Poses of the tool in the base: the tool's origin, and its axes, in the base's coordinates. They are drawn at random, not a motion.
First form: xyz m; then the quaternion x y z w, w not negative.
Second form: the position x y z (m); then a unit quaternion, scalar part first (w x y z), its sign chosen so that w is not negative. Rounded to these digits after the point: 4 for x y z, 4 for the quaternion.
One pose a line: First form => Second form
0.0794 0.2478 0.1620 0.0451 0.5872 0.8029 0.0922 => 0.0794 0.2478 0.1620 0.0922 0.0451 0.5872 0.8029
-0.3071 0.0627 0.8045 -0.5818 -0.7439 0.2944 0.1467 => -0.3071 0.0627 0.8045 0.1467 -0.5818 -0.7439 0.2944
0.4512 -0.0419 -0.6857 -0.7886 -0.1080 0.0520 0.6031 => 0.4512 -0.0419 -0.6857 0.6031 -0.7886 -0.1080 0.0520
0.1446 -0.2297 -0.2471 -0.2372 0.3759 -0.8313 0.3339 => 0.1446 -0.2297 -0.2471 0.3339 -0.2372 0.3759 -0.8313
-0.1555 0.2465 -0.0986 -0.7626 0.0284 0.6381 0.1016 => -0.1555 0.2465 -0.0986 0.1016 -0.7626 0.0284 0.6381
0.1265 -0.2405 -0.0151 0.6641 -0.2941 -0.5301 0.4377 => 0.1265 -0.2405 -0.0151 0.4377 0.6641 -0.2941 -0.5301
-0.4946 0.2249 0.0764 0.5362 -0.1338 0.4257 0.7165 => -0.4946 0.2249 0.0764 0.7165 0.5362 -0.1338 0.4257
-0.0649 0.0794 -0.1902 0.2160 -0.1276 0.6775 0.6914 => -0.0649 0.0794 -0.1902 0.6914 0.2160 -0.1276 0.6775
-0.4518 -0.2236 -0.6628 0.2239 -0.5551 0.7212 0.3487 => -0.4518 -0.2236 -0.6628 0.3487 0.2239 -0.5551 0.7212
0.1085 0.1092 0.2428 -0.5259 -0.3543 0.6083 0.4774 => 0.1085 0.1092 0.2428 0.4774 -0.5259 -0.3543 0.6083
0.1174 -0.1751 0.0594 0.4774 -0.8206 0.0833 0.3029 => 0.1174 -0.1751 0.0594 0.3029 0.4774 -0.8206 0.0833
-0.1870 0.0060 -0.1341 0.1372 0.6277 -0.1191 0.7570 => -0.1870 0.0060 -0.1341 0.7570 0.1372 0.6277 -0.1191
